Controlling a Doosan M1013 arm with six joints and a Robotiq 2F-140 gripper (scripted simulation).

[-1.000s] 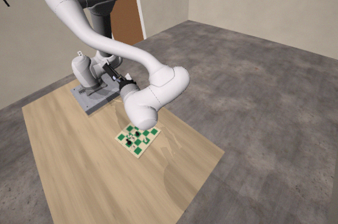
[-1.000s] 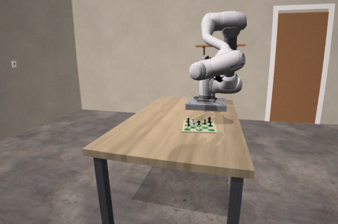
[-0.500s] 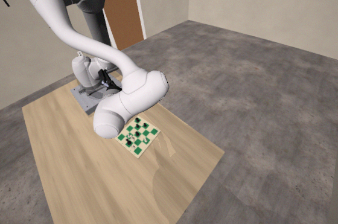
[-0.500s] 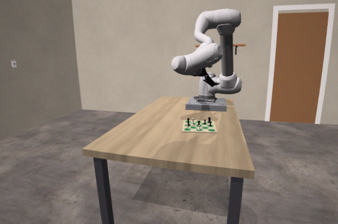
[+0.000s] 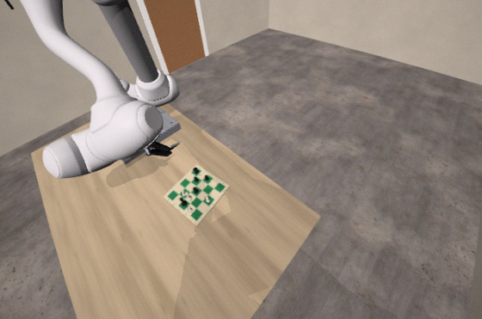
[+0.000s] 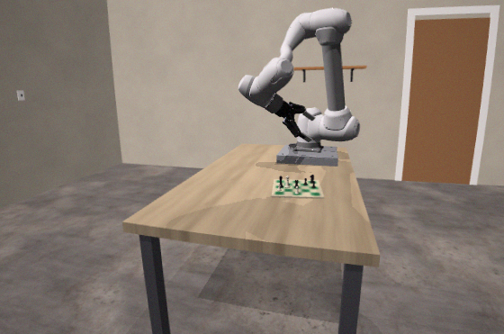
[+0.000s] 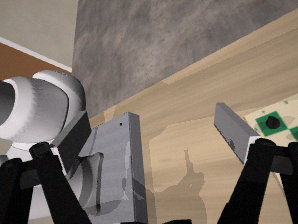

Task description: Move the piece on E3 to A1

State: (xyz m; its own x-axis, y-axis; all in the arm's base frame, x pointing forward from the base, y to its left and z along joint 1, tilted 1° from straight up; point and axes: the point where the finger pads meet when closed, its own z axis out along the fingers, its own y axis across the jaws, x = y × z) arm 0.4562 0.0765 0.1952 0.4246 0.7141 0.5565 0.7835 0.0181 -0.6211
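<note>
Right now my hand is 22 cm above the tall white piece, 19 cm short of it and 7 cm to the left of it. The rest, counted from my hand: green-and-cream chessboard (25 cm below, 18 cm ahead, 3 cm to the right).
</note>
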